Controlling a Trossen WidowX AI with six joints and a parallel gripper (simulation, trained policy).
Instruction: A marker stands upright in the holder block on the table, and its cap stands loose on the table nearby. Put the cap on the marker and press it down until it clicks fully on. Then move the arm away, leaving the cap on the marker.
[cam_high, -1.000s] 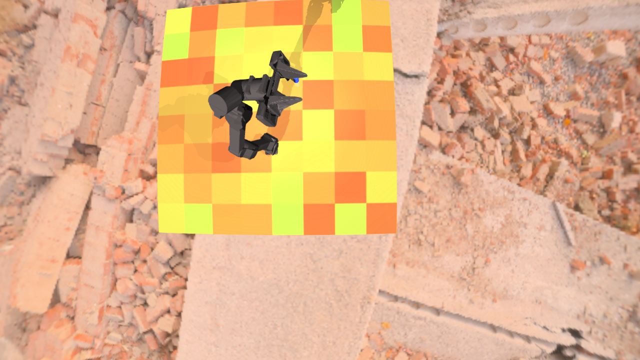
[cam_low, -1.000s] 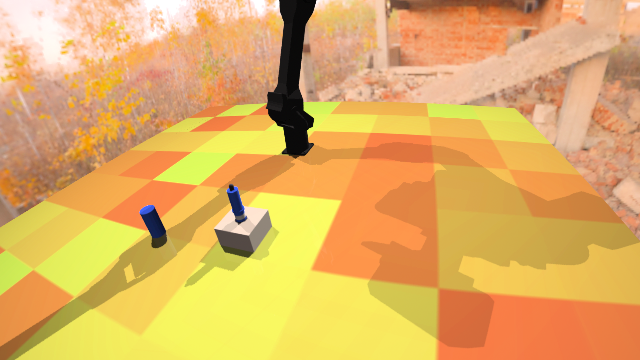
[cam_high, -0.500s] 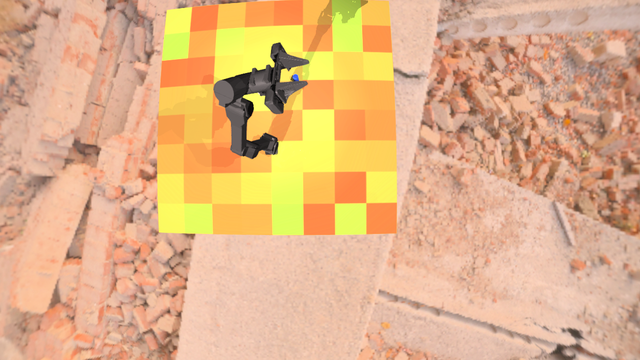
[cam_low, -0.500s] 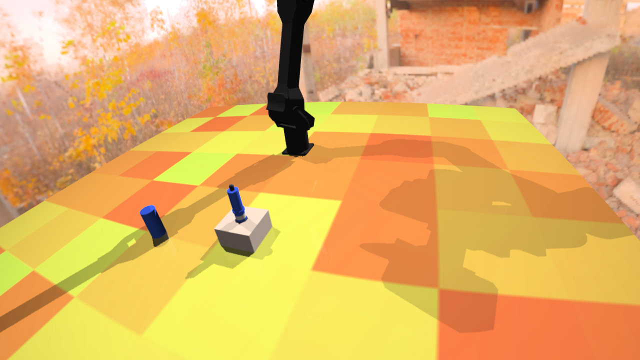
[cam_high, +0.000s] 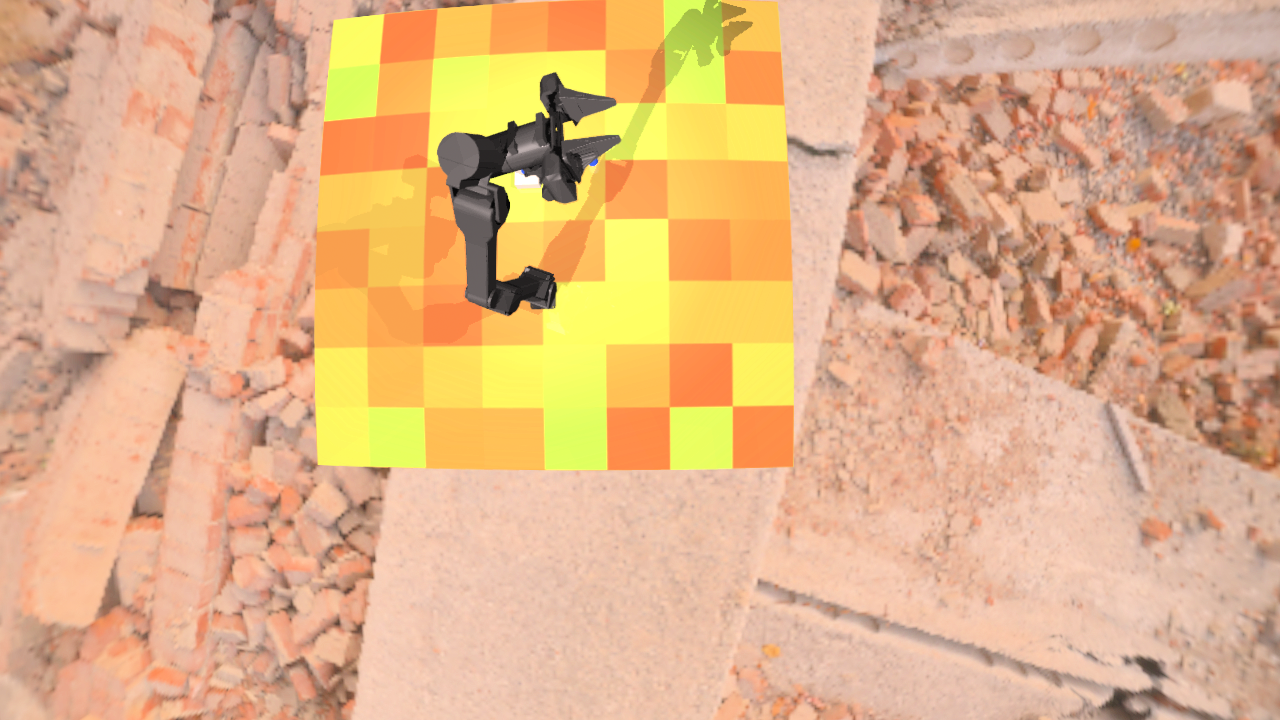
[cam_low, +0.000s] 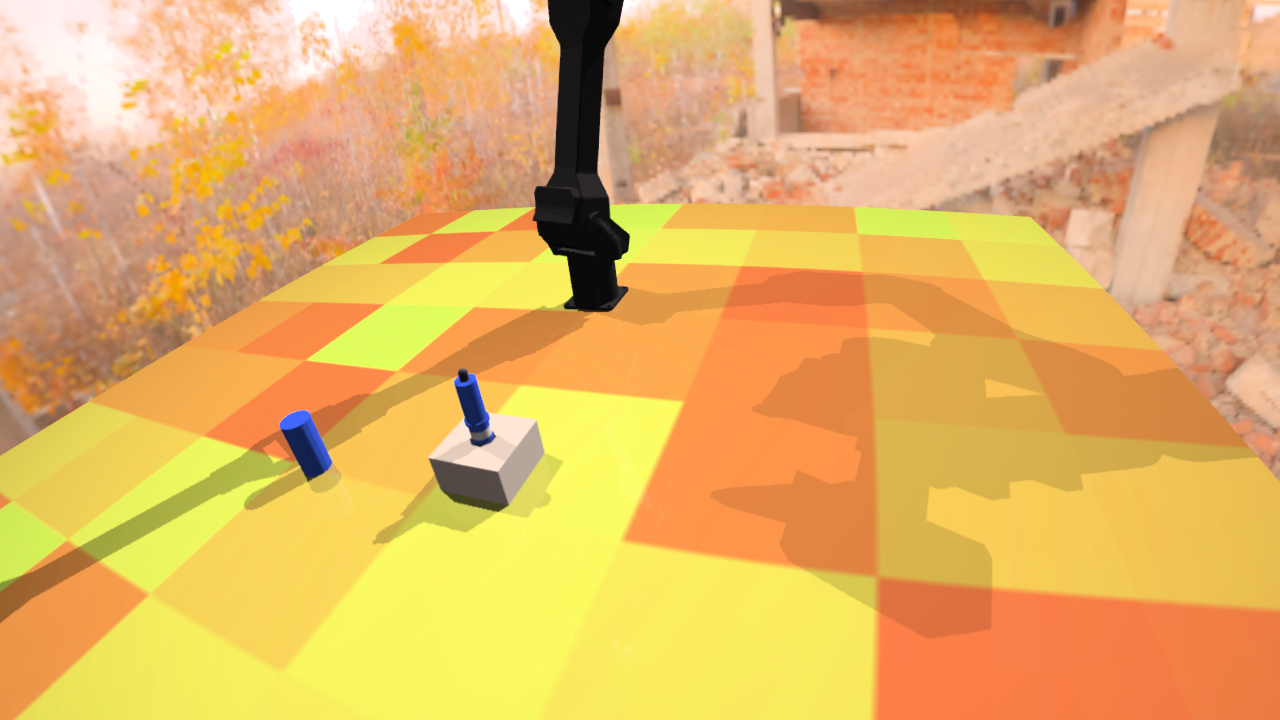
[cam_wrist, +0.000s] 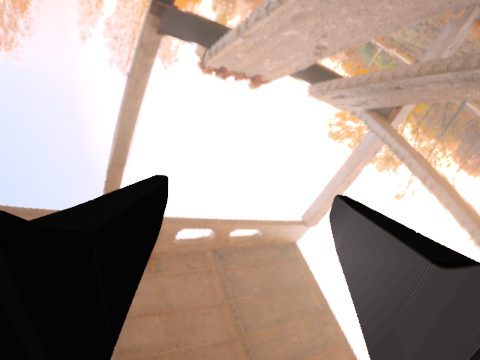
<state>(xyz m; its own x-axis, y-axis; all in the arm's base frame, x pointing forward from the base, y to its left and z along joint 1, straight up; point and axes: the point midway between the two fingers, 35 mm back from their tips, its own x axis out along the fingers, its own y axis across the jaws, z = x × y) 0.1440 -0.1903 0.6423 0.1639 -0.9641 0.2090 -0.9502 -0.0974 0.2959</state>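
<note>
The blue cap lies 62 cm below my gripper tip, 21 cm ahead of it and 9 cm to the left of it.
</note>
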